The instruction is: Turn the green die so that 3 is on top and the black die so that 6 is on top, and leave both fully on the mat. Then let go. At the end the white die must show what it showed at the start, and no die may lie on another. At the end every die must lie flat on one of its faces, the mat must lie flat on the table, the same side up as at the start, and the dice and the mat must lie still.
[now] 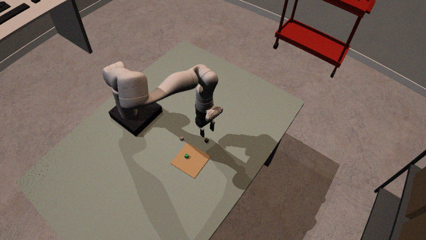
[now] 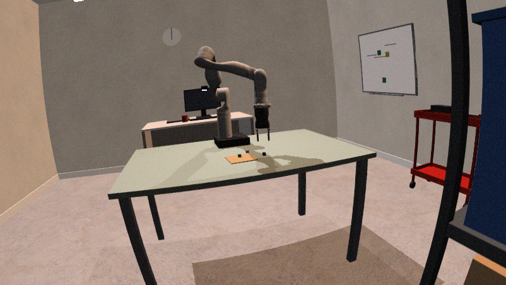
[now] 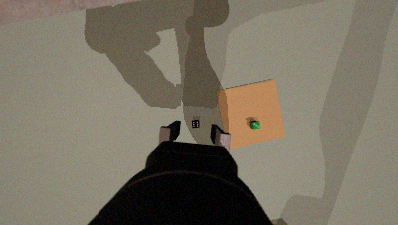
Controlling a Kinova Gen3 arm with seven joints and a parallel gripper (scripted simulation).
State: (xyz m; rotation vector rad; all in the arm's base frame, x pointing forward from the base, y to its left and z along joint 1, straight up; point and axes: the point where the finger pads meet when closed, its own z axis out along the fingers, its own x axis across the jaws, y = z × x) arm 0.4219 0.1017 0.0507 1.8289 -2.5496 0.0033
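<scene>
Right now my hand is 90 mm above the black die. The rest, counted from my hand: green die: 30 mm behind, 130 mm to the right, 90 mm below; white die: 110 mm behind, 60 mm to the right, 90 mm below; orange mat: 10 mm behind, 130 mm to the right, 100 mm below.
</scene>
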